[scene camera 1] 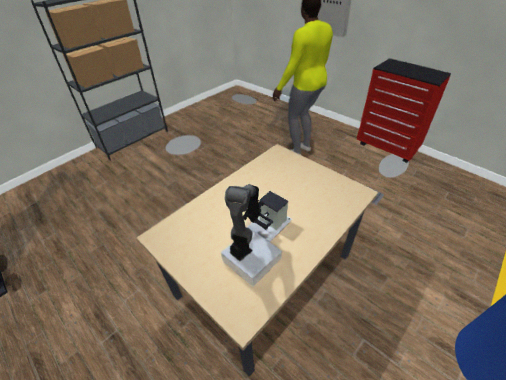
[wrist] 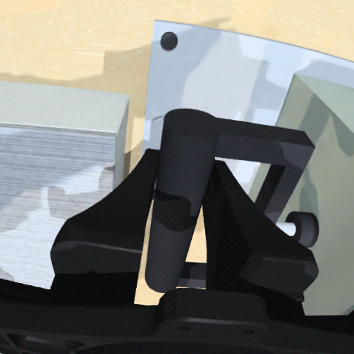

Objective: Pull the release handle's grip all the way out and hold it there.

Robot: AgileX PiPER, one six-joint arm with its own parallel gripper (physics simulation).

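The release handle's dark cylindrical grip (wrist: pixel 184 165) stands between the two black fingers in the wrist view, with a finger along each side. My gripper (wrist: pixel 182 170) (scene camera 1: pixel 264 220) is shut on it. A square dark frame (wrist: pixel 260 140) joins the grip on the housing side. A short white rod (wrist: pixel 286 229) shows between the right finger and a round black collar (wrist: pixel 306 230) on the grey-green housing (wrist: pixel 330 185) (scene camera 1: pixel 275 212). The right finger hides part of the frame. In the scene view the handle is too small to make out clearly.
The housing stands on a pale mounting plate (wrist: pixel 200 85) with a dark bolt (wrist: pixel 169 41). The arm's grey base block (scene camera 1: pixel 260 260) (wrist: pixel 60 165) is close beside the handle, on the wooden table (scene camera 1: pixel 210 280). A person (scene camera 1: pixel 312 55) stands beyond the table's far end.
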